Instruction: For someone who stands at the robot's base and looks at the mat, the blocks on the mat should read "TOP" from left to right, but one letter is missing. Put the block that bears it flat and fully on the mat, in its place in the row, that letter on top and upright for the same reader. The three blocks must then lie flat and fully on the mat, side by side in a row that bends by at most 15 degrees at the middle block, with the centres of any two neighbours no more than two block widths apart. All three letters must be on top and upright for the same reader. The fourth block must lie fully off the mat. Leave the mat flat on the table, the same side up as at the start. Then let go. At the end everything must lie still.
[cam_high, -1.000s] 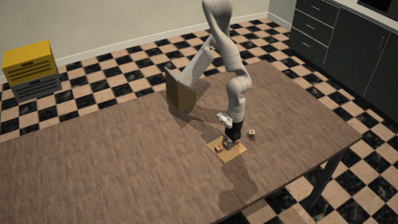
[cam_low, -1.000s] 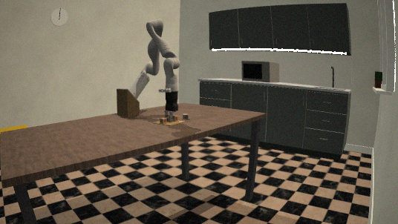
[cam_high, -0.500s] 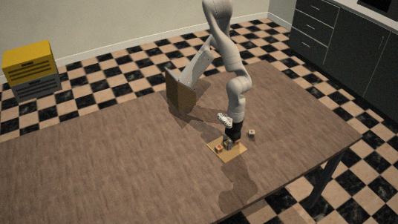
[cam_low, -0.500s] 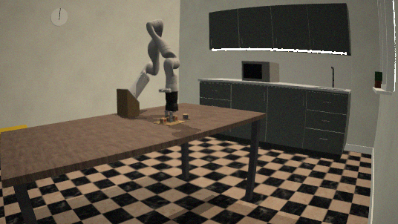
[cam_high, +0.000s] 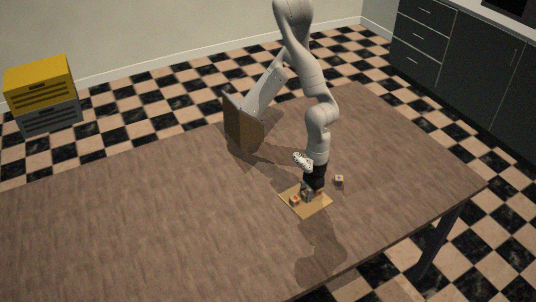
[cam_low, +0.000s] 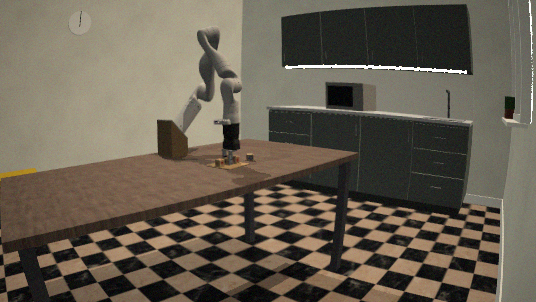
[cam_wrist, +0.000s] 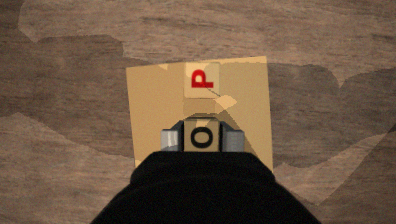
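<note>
Right now the O block is right at my hand. The rest, counted from my hand: tan mat 2 cm below.
</note>
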